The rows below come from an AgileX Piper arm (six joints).
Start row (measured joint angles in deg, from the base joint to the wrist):
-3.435, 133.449, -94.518, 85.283, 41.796, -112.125
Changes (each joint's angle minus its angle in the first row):
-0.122, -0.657, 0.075, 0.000, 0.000, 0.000
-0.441, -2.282, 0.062, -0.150, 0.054, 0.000
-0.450, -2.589, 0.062, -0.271, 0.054, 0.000
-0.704, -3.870, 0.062, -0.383, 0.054, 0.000
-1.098, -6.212, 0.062, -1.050, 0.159, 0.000
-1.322, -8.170, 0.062, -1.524, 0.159, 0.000
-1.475, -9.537, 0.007, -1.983, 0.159, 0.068
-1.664, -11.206, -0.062, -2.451, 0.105, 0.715
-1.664, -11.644, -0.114, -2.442, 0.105, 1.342
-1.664, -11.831, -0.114, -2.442, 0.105, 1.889
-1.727, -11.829, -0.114, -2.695, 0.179, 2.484
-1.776, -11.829, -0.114, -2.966, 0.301, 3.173
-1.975, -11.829, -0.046, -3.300, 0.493, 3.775
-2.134, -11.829, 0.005, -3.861, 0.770, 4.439
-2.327, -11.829, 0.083, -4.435, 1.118, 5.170
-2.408, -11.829, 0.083, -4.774, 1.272, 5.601
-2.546, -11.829, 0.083, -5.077, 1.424, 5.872
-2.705, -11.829, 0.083, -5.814, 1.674, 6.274
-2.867, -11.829, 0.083, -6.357, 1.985, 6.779
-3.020, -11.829, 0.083, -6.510, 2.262, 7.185
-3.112, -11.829, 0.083, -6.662, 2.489, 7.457
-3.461, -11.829, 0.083, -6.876, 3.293, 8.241
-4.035, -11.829, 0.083, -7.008, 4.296, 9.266
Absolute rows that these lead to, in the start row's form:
-3.557, 132.792, -94.443, 85.283, 41.796, -112.125
-3.876, 131.167, -94.456, 85.133, 41.850, -112.125
-3.885, 130.860, -94.456, 85.012, 41.850, -112.125
-4.139, 129.579, -94.456, 84.900, 41.850, -112.125
-4.533, 127.237, -94.456, 84.233, 41.955, -112.125
-4.757, 125.279, -94.456, 83.759, 41.955, -112.125
-4.910, 123.912, -94.511, 83.300, 41.955, -112.057
-5.099, 122.243, -94.580, 82.832, 41.901, -111.410
-5.099, 121.805, -94.632, 82.841, 41.901, -110.783
-5.099, 121.618, -94.632, 82.841, 41.901, -110.236
-5.162, 121.620, -94.632, 82.588, 41.975, -109.641
-5.211, 121.620, -94.632, 82.317, 42.097, -108.952
-5.410, 121.620, -94.564, 81.983, 42.289, -108.350
-5.569, 121.620, -94.513, 81.422, 42.566, -107.686
-5.762, 121.620, -94.435, 80.848, 42.914, -106.955
-5.843, 121.620, -94.435, 80.509, 43.068, -106.524
-5.981, 121.620, -94.435, 80.206, 43.220, -106.253
-6.140, 121.620, -94.435, 79.469, 43.470, -105.851
-6.302, 121.620, -94.435, 78.926, 43.781, -105.346
-6.455, 121.620, -94.435, 78.773, 44.058, -104.940
-6.547, 121.620, -94.435, 78.621, 44.285, -104.668
-6.896, 121.620, -94.435, 78.407, 45.089, -103.884
-7.470, 121.620, -94.435, 78.275, 46.092, -102.859

